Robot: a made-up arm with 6 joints. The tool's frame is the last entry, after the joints.
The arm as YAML. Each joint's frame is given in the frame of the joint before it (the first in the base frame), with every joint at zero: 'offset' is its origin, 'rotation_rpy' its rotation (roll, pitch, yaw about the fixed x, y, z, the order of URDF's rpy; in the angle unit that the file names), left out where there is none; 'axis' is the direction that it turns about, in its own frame. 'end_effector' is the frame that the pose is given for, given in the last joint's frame.
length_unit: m
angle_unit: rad
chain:
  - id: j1
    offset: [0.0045, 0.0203, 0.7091]
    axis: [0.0, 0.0, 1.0]
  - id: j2
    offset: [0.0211, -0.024, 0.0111]
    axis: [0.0, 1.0, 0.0]
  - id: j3
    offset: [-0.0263, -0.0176, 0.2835]
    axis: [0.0, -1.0, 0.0]
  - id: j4
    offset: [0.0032, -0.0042, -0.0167]
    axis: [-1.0, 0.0, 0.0]
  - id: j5
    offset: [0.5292, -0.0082, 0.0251]
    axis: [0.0, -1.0, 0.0]
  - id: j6
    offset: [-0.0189, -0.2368, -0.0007]
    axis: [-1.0, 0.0, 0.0]
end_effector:
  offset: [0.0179, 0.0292, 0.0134]
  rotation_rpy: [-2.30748, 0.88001, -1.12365]
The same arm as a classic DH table. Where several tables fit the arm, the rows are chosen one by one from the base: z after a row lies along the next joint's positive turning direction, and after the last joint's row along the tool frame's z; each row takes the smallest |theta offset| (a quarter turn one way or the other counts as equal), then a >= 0, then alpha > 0; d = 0 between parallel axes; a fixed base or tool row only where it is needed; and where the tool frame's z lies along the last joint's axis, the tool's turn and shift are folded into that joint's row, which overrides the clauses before.
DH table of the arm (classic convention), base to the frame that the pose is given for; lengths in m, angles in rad. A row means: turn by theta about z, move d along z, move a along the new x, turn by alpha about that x. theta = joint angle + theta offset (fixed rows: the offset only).
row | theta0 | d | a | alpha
base (fixed) | 1.3526 | 0 | 0.0208 | 0
j1 | -1.3526 | 0.7202 | 0.0211 | -1.5708
j2 | 1.4783 | 0 | -0.2847 | 3.1416
j3 | -0.0925 | 0.0458 | 0.0167 | 1.5708
j4 | 0 | -0.5324 | -0.0251 | -1.5708
j5 | 0 | 0.245 | 0.0007 | 1.5708
j6 | 0.4981 | 0.0105 | -0.0257 | 2.0308
tool (fixed) | -0.3125 | 0.0215 | 0 | 0

